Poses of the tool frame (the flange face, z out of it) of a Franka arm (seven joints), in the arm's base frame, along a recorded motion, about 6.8 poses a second.
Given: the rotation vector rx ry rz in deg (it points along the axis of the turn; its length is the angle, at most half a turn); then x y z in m.
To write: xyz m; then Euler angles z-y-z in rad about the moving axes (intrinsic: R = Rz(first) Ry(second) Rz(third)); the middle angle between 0 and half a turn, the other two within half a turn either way. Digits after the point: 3 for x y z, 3 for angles.
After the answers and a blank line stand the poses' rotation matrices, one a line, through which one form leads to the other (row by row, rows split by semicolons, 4 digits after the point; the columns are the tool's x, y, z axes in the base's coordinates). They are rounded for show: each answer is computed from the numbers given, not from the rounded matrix.
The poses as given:
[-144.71, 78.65, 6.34, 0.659, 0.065, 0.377]
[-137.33, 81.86, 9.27, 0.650, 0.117, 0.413]
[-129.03, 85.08, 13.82, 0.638, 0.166, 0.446]
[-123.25, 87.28, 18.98, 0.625, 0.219, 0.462]
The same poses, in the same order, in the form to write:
[0.659, 0.065, 0.377, 1.354, 2.866, -0.792]
[0.650, 0.117, 0.413, 1.353, 2.776, -0.714]
[0.638, 0.166, 0.446, 1.372, 2.674, -0.603]
[0.625, 0.219, 0.462, 1.422, 2.597, -0.488]

0.5496 -0.8333 0.0586; -0.8132 -0.5177 0.2659; -0.1913 -0.1938 -0.9622
0.4865 -0.8703 0.0773; -0.8310 -0.4335 0.3487; -0.2699 -0.2338 -0.9341
0.4114 -0.9071 0.0890; -0.8323 -0.3341 0.4423; -0.3715 -0.2560 -0.8924
0.3510 -0.9332 0.0770; -0.8169 -0.2650 0.5122; -0.4576 -0.2427 -0.8554

